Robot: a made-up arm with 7 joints.
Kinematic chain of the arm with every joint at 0, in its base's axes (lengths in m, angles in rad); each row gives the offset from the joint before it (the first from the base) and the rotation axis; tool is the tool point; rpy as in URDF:
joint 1: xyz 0 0 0.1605 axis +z
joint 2: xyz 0 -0.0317 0.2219 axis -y
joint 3: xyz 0 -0.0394 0.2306 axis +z
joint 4: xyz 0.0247 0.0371 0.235 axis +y
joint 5: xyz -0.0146 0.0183 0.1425 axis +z
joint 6: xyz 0 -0.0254 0.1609 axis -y
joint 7: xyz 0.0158 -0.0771 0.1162 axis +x
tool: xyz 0 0 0 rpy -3.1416 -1.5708 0
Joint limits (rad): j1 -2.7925..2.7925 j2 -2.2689..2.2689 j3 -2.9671..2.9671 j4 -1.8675..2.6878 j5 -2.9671..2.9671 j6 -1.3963..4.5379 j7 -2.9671..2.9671
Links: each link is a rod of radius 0.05 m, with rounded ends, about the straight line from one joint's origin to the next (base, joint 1, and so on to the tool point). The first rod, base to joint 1, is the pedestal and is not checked.
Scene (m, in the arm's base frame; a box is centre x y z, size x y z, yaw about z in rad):
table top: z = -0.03
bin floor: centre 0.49 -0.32 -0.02 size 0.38 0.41 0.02 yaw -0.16
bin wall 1: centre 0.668 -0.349 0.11 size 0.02 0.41 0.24 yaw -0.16
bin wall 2: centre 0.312 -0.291 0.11 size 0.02 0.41 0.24 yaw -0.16
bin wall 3: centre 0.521 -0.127 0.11 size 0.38 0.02 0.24 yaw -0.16
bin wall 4: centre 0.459 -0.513 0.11 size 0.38 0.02 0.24 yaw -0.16
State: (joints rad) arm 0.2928 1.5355 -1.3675 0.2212 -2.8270 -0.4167 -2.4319
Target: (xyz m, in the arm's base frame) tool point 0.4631 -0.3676 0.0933
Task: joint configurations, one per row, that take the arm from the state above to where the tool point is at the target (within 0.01 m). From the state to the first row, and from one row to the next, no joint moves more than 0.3 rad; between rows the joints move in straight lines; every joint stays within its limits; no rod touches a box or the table.
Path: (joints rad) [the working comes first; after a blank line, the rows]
Joints at the target: 2.5876 1.5323 -0.3006 -0.8285 -2.3022 -1.0966 -2.4319
Straight joint move there: touches bin wall 4.

1: 0.5883 1.4779 -1.2503 0.0698 -2.7653 -0.5206 -2.4319
2: 0.8838 1.4204 -1.1331 -0.0817 -2.7036 -0.6245 -2.4319
3: 1.1793 1.3628 -1.0159 -0.2331 -2.6420 -0.7284 -2.4319
4: 1.4748 1.3053 -0.8987 -0.3845 -2.5803 -0.8323 -2.4319
5: 1.7703 1.2477 -0.7815 -0.5359 -2.5186 -0.9362 -2.4319
6: 2.0659 1.1901 -0.6643 -0.6874 -2.4569 -1.0401 -2.4319
7: 2.3614 1.1326 -0.5471 -0.8388 -2.3952 -1.1440 -2.4319
8: 2.6569 1.0750 -0.4299 -0.9902 -2.3335 -1.2479 -2.4319
9: 2.6222 1.3037 -0.3653 -0.9093 -2.3179 -1.1722 -2.4319
10: 2.5876 1.5323 -0.3006 -0.8285 -2.3022 -1.0966 -2.4319

